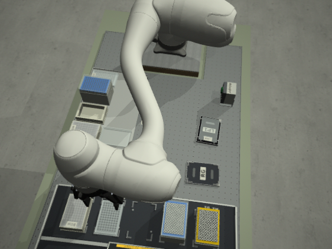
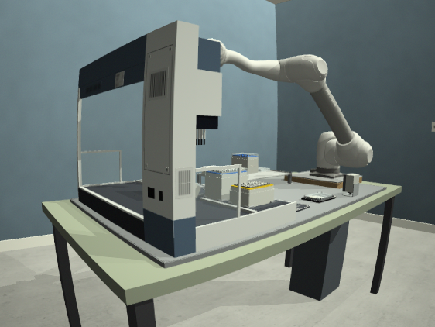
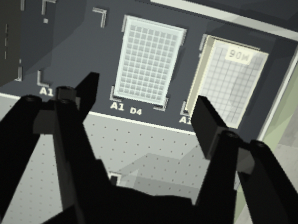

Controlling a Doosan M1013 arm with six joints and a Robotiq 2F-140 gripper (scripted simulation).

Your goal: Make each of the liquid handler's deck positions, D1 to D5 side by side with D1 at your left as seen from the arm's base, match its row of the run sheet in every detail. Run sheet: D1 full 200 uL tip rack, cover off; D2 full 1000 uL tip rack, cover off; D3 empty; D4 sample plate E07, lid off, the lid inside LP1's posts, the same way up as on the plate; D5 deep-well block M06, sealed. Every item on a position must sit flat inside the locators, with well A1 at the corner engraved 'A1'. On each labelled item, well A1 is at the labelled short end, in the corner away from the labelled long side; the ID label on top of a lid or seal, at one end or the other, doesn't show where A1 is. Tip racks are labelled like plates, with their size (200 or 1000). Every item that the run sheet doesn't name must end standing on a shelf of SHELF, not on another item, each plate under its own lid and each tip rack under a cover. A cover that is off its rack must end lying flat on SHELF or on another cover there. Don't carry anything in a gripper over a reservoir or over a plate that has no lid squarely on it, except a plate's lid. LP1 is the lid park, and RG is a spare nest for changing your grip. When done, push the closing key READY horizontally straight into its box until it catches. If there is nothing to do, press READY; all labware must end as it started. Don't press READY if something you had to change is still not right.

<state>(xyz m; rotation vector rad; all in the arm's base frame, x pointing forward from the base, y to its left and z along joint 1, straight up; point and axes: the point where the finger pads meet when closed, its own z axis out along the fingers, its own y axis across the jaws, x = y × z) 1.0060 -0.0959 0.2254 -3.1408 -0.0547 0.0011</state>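
The clear sample plate lies 190 mm below my hand. The rest, counted from my hand: yellow-rimmed tip rack: 20 mm behind, 370 mm to the left, 150 mm below; then blue-rimmed tip rack: 20 mm behind, 240 mm to the left, 130 mm below; then deep-well block M06: 120 mm to the right, 170 mm below.
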